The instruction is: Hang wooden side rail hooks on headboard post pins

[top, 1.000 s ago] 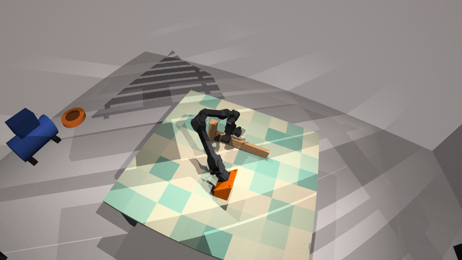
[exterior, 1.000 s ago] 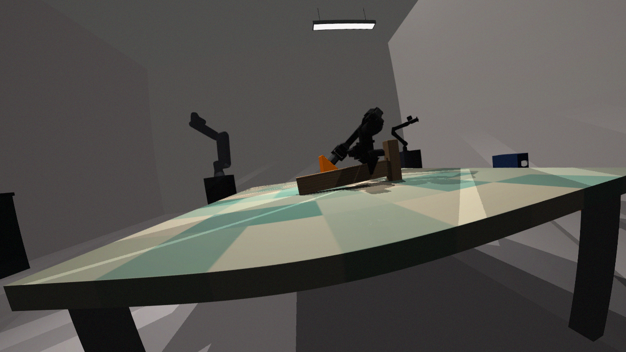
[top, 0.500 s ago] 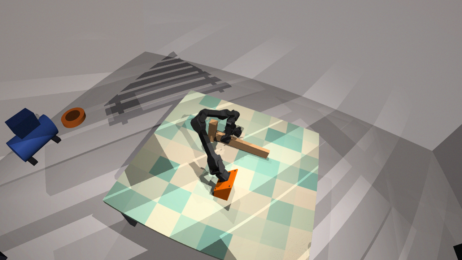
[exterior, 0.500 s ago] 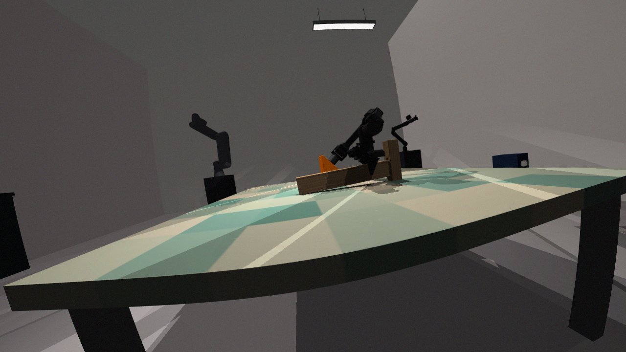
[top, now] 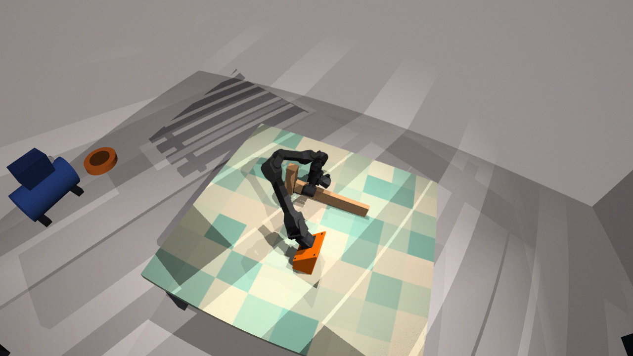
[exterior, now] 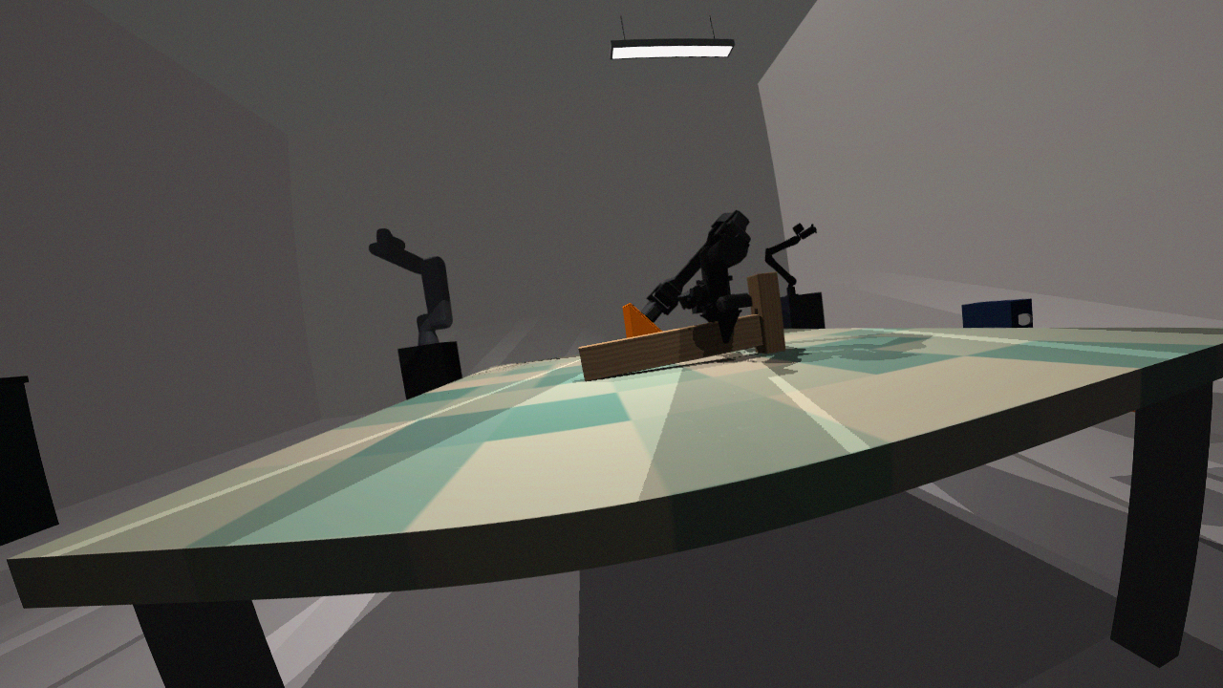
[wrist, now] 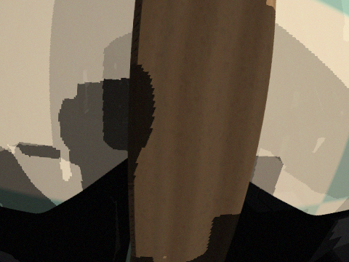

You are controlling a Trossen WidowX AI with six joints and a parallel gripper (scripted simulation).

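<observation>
Now: the headboard post 120 mm to the left of my gripper tip and 50 mm above it.
</observation>
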